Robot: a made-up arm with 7 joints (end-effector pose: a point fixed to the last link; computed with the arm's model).
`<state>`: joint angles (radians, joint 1 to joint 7).
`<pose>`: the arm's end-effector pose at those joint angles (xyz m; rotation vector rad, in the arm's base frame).
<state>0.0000 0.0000 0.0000 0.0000 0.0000 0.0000 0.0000</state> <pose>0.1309 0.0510 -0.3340 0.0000 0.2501 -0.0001</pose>
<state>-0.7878 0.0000 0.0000 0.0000 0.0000 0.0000 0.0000</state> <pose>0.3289 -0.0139 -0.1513 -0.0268 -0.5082 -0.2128</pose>
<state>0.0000 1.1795 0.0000 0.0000 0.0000 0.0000 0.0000</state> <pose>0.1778 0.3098 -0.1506 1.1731 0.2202 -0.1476</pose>
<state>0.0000 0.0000 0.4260 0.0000 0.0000 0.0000 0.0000</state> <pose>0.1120 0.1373 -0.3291 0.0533 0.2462 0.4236</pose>
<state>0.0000 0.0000 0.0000 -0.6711 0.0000 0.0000 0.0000</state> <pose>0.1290 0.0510 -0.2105 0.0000 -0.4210 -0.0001</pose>
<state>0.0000 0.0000 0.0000 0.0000 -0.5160 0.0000 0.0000</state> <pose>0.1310 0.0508 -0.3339 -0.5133 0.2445 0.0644</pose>
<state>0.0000 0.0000 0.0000 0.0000 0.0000 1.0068 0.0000</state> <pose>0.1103 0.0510 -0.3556 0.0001 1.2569 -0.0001</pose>
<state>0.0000 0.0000 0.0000 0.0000 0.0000 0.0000 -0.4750</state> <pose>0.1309 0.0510 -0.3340 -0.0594 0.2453 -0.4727</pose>
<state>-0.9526 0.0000 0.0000 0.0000 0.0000 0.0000 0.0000</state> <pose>0.3477 -0.0302 -0.0973 -0.0322 -0.6671 -0.2564</pose>
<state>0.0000 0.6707 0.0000 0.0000 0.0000 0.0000 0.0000</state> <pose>0.1482 0.2274 -0.2663 0.6672 0.2405 -0.0840</pose>
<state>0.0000 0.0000 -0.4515 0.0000 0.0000 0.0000 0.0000</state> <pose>0.1114 -0.0406 -0.3290 -0.0564 0.2458 -0.4493</pose>
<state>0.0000 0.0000 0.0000 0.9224 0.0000 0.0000 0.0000</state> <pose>0.0135 0.0510 -0.4524 0.0001 1.1725 -0.0001</pose>
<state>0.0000 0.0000 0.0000 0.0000 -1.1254 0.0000 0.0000</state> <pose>0.1310 0.0506 -0.3337 -1.1192 0.2231 0.1405</pose>
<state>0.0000 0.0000 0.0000 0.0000 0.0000 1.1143 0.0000</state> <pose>0.1070 0.0510 -0.3564 0.0001 1.3644 -0.0001</pose>
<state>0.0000 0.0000 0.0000 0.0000 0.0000 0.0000 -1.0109</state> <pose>0.1309 0.0510 -0.3340 -0.1263 0.2284 -1.0056</pose>
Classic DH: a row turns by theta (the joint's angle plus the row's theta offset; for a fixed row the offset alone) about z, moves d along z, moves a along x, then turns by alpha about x. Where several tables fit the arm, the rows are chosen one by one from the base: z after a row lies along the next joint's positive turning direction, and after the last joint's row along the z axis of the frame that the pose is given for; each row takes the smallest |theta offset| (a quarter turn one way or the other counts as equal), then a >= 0, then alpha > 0; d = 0 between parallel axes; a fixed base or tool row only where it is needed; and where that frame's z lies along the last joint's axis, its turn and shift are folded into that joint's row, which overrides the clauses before.
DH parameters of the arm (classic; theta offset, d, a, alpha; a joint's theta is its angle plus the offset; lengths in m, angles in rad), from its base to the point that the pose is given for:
base (fixed): -0.071 0 0 -1.3004
joint 1: -1.3111 0.0366 -0.0138 -1.5708
joint 2: 1.2915 0.0001 -0.01 1.5708
joint 3: 1.5708 -0.2749 0.0224 -1.5708
joint 4: 1.5708 0.002 0.0127 1.5708
joint 5: 0 0.156 0.0001 -1.5708
joint 6: -1.5708 0 0.031 1.5708
joint 7: 0 -0.0003 0 0

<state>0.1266 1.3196 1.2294 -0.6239 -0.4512 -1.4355 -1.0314</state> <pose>0.0602 0.2415 0.0842 2.3447 -1.4783 -1.1228</pose>
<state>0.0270 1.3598 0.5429 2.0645 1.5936 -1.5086 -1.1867</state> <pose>-0.0785 0.4275 -0.1186 -0.0612 1.5626 -1.7132</pose>
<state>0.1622 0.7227 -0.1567 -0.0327 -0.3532 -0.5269 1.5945</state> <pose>0.0942 0.2128 -0.2737 0.1603 -0.2550 1.3243</pose>
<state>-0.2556 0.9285 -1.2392 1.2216 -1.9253 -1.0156 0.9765</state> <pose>0.0694 0.3649 -0.3042 0.4485 0.0308 1.6261</pose>
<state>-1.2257 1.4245 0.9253 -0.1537 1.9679 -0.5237 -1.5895</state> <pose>0.0732 0.2964 0.2147 1.3777 1.3575 1.1343</pose>
